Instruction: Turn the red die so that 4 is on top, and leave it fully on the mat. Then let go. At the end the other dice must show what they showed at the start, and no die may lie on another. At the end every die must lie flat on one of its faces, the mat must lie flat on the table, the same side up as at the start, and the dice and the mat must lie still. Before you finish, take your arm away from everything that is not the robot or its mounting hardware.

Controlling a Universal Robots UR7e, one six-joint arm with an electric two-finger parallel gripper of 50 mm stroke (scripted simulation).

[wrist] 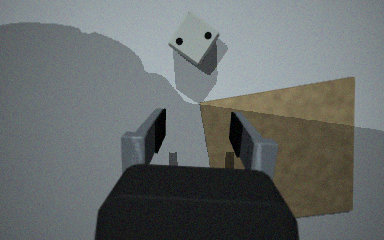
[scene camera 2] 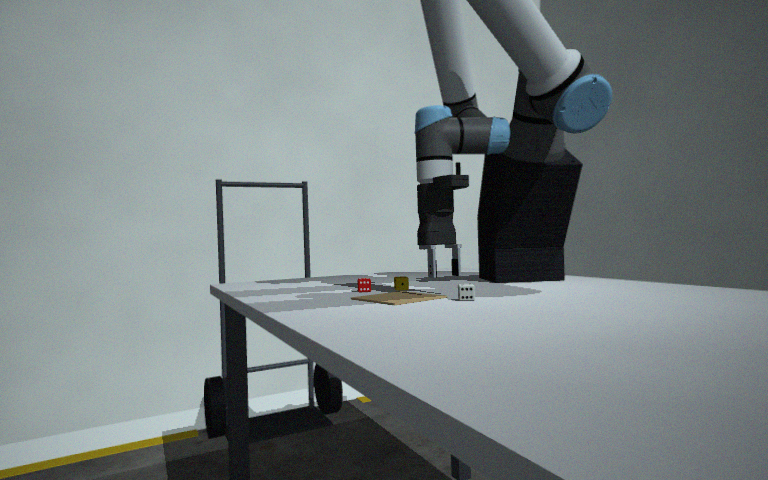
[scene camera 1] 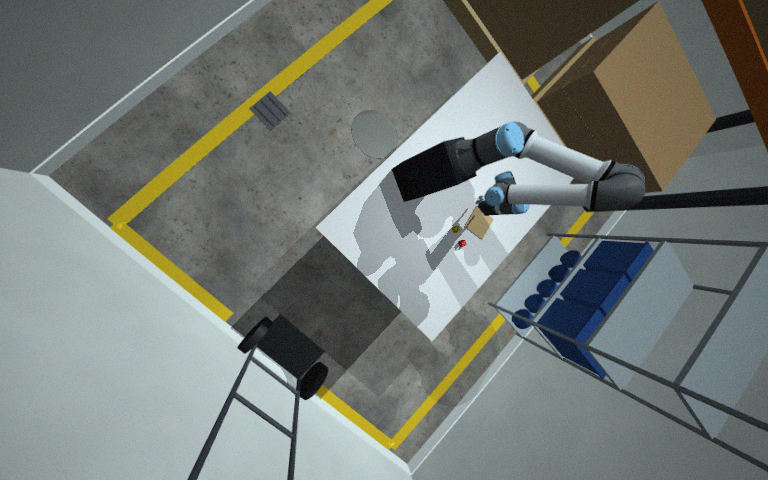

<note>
The pictures show: the gripper and a tan mat.
The gripper also shows in the wrist view.
</note>
